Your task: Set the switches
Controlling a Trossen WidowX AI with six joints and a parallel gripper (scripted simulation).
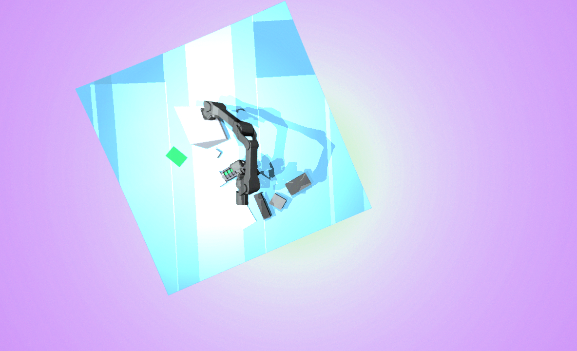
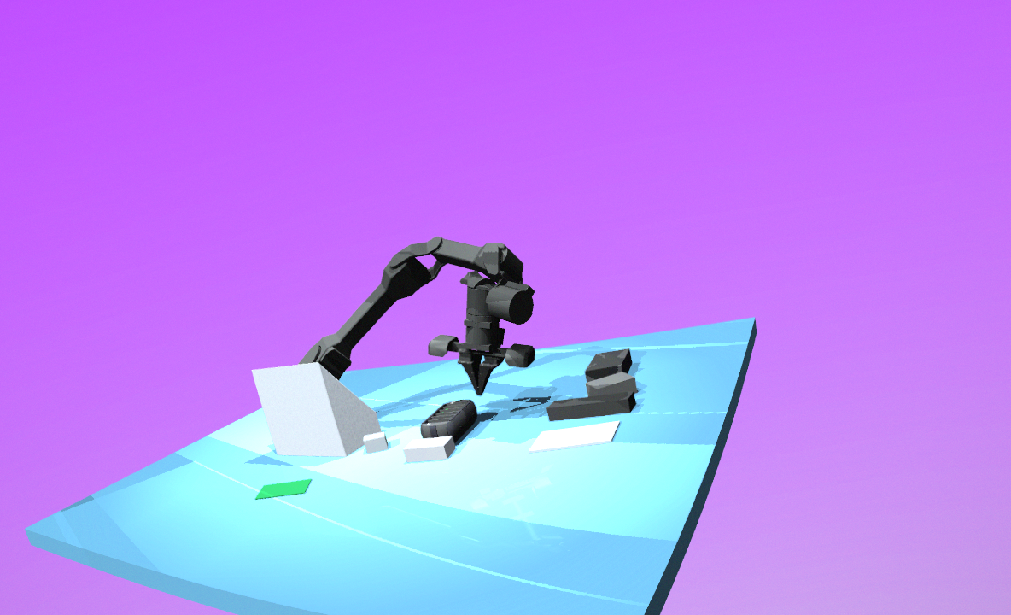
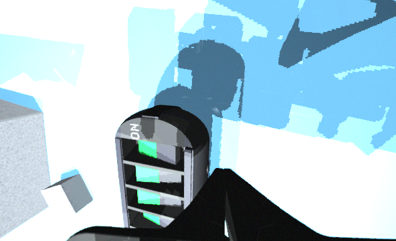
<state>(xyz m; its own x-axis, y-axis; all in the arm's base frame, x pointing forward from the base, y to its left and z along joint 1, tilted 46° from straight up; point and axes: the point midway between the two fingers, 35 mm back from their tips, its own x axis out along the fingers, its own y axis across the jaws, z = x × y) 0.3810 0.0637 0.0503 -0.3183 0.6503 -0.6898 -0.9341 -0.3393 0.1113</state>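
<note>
My gripper tip is 16 cm to the left of the light grey block, 5 cm above it and 2 cm past it. Also, from my gripper tip: white-grey cube 17 cm behind, 13 cm to the right, 4 cm below; dark bar 21 cm ahead, 4 cm below, 2 cm to the left; white plate 22 cm ahead, 10 cm to the right, 6 cm below.
</note>
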